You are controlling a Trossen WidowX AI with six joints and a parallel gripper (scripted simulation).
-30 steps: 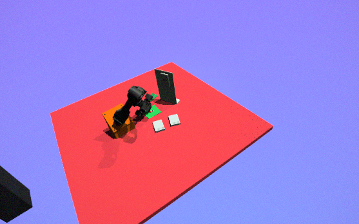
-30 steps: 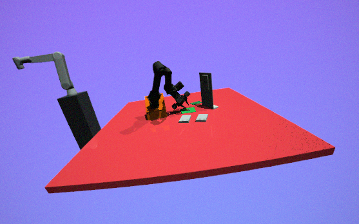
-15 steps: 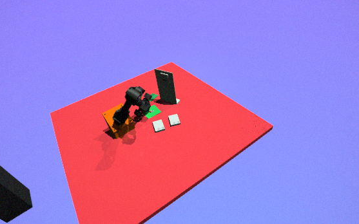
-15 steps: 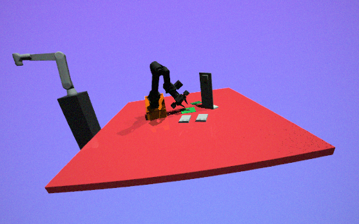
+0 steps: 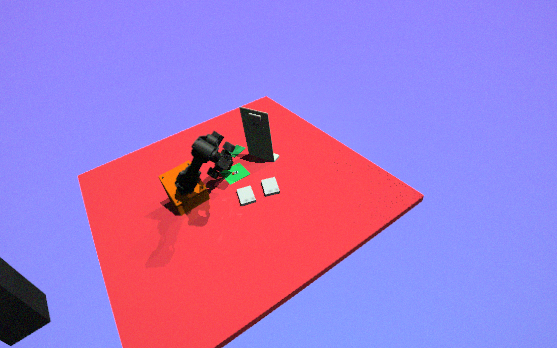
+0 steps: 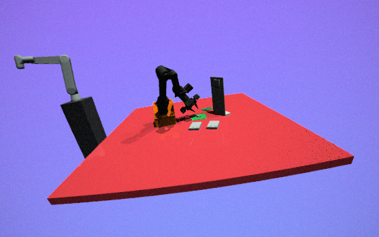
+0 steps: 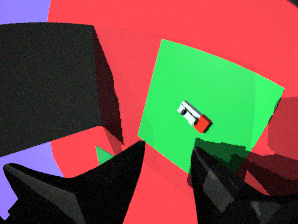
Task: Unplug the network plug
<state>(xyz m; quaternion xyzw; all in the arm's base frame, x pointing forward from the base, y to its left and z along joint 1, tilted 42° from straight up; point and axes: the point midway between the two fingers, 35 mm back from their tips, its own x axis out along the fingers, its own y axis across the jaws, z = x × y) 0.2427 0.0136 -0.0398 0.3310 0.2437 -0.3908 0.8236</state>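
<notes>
Right now the network plug is 50 mm below my gripper tip, 10 mm to the right of it and 10 mm ahead of it. Also, from my gripper tip: upright panel: 190 mm ahead, 80 mm above; then green marked square: 50 mm below, 10 mm ahead.
</notes>
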